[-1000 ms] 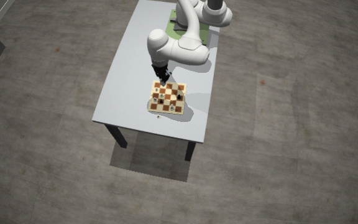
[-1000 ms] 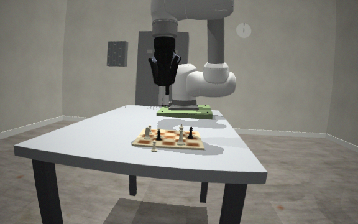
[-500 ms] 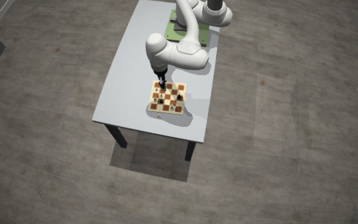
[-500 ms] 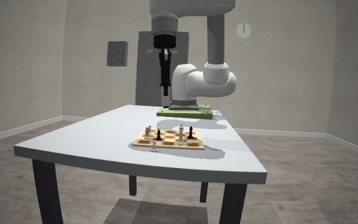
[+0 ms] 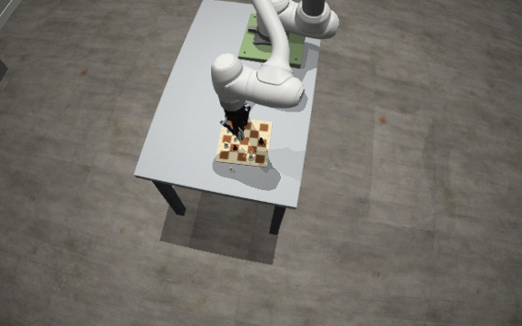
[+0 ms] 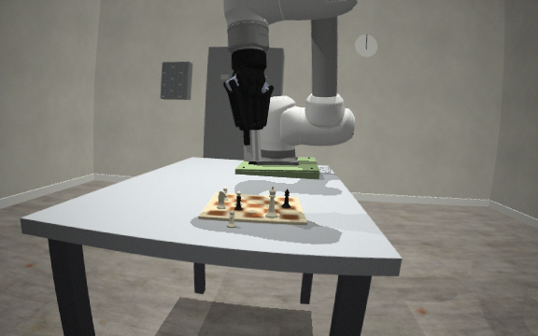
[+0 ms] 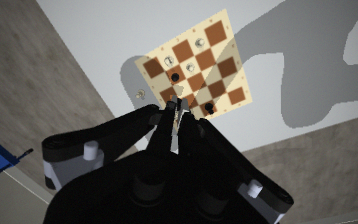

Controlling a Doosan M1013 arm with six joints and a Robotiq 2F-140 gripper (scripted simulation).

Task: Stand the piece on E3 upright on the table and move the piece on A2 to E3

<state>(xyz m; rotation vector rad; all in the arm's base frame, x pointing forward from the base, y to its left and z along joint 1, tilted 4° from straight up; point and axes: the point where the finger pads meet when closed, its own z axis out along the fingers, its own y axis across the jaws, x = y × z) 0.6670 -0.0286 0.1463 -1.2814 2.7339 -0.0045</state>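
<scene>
The chessboard lies 40 mm behind my hand, 10 mm to the left of it and 140 mm below it.
</scene>
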